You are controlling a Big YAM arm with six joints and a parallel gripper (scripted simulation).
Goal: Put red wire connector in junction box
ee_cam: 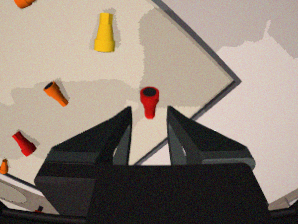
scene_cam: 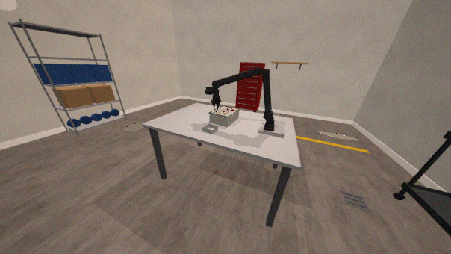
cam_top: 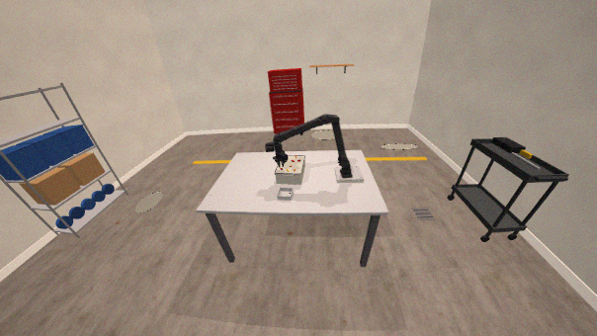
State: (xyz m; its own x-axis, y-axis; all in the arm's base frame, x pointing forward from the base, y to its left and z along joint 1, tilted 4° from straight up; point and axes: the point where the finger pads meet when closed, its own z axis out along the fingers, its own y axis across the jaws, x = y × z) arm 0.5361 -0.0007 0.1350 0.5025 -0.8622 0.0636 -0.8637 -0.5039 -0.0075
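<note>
Now: the red wire connector 20 mm below my hand. From my hand the other things lie so: tool case (70 mm behind, 80 mm to the right, 60 mm below); yellow connector (50 mm behind, 30 mm to the left, 20 mm below).
</note>
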